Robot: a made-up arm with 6 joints.
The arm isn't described. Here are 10 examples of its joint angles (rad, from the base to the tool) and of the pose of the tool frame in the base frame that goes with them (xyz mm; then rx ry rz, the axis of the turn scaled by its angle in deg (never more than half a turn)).
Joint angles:
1: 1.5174 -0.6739 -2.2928 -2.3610 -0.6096 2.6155
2: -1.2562 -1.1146 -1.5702 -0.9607 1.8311 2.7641
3: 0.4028 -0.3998 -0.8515 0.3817 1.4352 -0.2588
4: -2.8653 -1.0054 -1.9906 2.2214 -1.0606 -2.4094
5: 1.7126 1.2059 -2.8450 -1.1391 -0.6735 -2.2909
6: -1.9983 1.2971 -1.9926 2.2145 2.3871 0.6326
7: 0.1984 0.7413 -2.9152 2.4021 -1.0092 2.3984
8: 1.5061 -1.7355 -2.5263 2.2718 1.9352 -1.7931
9: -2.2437 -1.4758 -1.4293 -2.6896 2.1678 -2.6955
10: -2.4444 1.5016 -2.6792 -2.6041 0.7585 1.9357
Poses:
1: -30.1 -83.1 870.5 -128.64 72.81 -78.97
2: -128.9 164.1 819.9 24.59 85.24 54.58
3: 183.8 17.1 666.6 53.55 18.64 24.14
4: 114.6 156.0 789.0 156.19 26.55 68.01
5: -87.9 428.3 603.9 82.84 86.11 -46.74
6: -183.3 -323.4 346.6 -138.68 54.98 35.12
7: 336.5 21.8 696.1 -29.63 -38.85 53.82
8: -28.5 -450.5 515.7 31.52 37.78 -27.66
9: 121.8 265.4 744.3 69.04 28.12 -131.88
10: -378.1 -261.5 380.8 -95.17 -6.30 -74.03
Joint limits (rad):
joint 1: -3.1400..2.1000
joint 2: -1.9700..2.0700
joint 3: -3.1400..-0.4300
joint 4: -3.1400..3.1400
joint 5: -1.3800..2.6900
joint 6: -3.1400..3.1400
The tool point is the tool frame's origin. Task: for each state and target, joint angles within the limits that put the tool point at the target. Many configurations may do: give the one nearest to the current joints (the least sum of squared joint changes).
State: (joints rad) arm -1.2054 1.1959 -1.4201 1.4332 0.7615 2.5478
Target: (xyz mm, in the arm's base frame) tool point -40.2 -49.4 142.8
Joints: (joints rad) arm -1.0010 1.9655 -1.0764 1.5872 0.9951 2.5146
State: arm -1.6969 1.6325 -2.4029 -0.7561 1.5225 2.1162
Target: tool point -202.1 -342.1 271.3
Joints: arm -1.8728 1.5617 -2.1579 -0.6984 1.6988 2.1251
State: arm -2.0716 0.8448 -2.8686 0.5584 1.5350 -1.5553
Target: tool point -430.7 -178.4 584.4
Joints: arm -2.5495 1.0715 -2.7555 0.5619 1.6508 -1.5500
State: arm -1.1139 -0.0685 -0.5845 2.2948 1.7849 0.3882
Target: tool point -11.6 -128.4 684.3
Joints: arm -1.4705 -0.4394 -0.9272 2.2917 1.7929 0.4073
